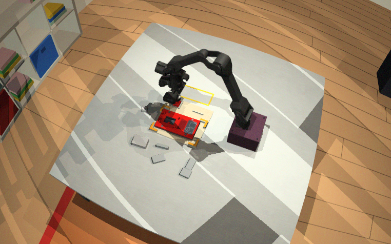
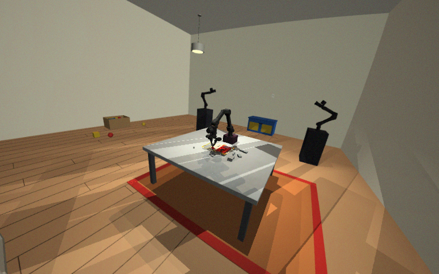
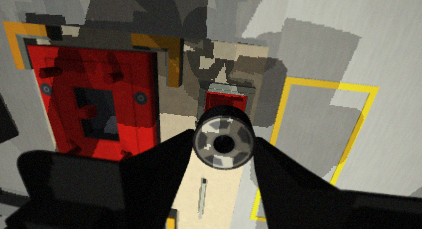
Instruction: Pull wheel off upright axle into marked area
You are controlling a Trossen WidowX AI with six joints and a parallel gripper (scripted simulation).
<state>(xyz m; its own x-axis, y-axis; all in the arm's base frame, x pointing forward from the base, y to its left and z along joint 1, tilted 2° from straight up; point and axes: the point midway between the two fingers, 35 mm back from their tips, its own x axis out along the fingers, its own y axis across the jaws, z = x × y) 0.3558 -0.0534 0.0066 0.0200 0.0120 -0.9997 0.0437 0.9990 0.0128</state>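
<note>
Now: the dark axle 20 mm below my gripper tip. Also, from my gripper tip: wheel right at my gripper tip.
</note>
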